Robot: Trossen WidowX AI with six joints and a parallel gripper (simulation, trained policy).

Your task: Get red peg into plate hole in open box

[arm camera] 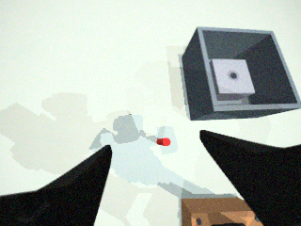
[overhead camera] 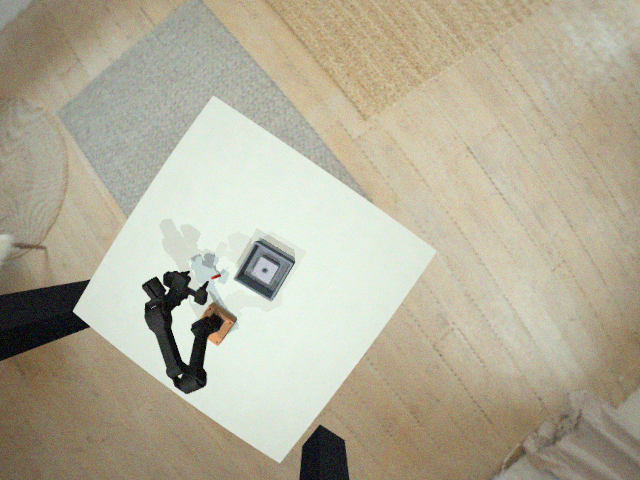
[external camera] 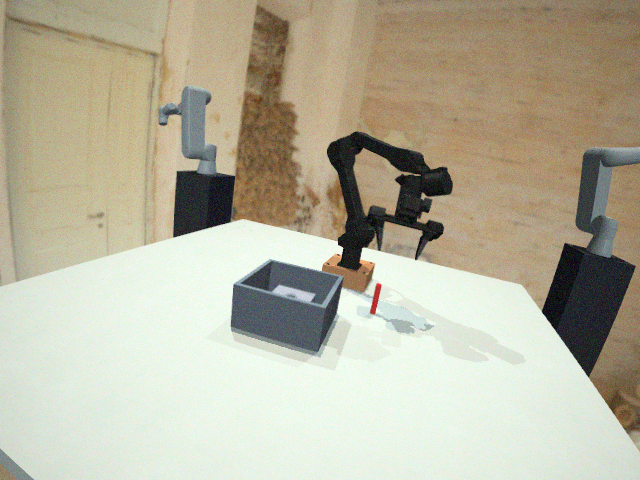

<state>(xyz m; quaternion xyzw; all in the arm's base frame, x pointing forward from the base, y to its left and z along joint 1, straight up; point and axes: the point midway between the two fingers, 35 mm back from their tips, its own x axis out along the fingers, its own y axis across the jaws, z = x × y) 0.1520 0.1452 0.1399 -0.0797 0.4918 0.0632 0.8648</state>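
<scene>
My gripper tip is now 3 cm to the left of the red peg and 12 cm above it. Round my gripper tip: grey box 16 cm ahead, 20 cm to the right, 14 cm below; then pale plate 16 cm ahead, 20 cm to the right, 12 cm below.
</scene>
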